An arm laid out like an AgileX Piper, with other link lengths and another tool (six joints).
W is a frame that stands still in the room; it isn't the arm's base.
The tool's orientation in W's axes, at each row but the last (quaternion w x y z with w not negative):
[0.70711 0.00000 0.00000 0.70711]
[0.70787 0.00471 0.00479 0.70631]
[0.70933 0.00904 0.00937 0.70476]
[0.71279 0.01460 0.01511 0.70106]
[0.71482 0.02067 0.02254 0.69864]
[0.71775 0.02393 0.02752 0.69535]
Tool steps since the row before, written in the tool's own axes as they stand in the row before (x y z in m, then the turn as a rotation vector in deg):
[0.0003 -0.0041 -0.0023 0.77 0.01 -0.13]
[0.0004 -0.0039 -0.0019 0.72 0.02 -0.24]
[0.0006 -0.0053 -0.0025 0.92 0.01 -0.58]
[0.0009 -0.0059 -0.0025 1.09 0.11 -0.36]
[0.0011 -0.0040 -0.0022 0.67 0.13 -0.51]
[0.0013 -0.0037 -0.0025 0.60 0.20 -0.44]
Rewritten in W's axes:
[0.0041 0.0003 -0.0023 -0.01 0.77 -0.13]
[0.0039 0.0004 -0.0020 -0.02 0.72 -0.24]
[0.0052 0.0006 -0.0026 -0.02 0.92 -0.58]
[0.0058 0.0008 -0.0027 -0.11 1.09 -0.36]
[0.0039 0.0010 -0.0024 -0.15 0.67 -0.50]
[0.0035 0.0012 -0.0028 -0.21 0.60 -0.43]

